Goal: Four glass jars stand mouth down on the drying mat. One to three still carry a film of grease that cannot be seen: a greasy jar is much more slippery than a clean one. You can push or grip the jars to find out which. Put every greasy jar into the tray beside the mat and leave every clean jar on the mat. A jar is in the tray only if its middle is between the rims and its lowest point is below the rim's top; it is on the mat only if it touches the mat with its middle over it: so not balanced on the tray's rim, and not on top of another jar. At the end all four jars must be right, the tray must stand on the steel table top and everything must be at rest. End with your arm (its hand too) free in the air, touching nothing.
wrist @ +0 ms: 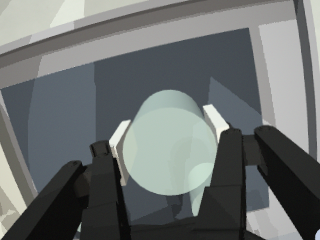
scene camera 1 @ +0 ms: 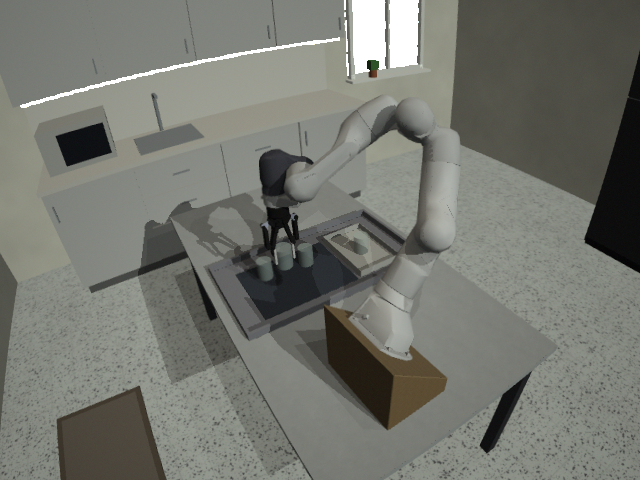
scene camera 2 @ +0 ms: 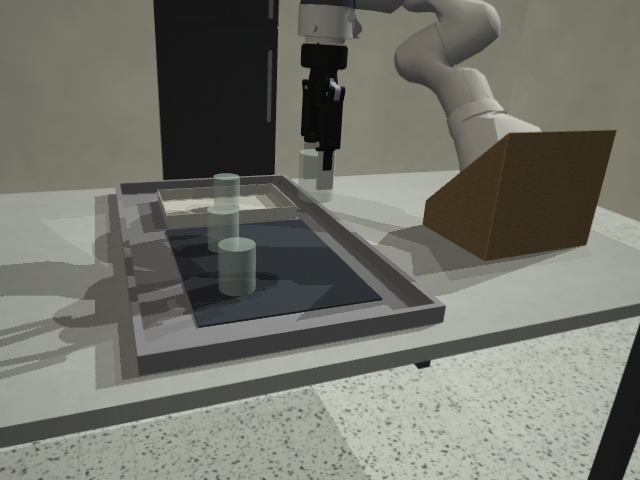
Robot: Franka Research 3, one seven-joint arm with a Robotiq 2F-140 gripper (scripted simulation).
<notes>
In view: the gripper (scene camera 2: 316, 183), a jar (scene camera 2: 307, 191), a jar (scene camera 2: 226, 185) and a white tray (scene camera 2: 173, 202).
The white tray shows as well in scene camera 1 (scene camera 1: 380, 254). The gripper shows as well in the wrist view (wrist: 169, 128) and in scene camera 1 (scene camera 1: 284, 259).
</notes>
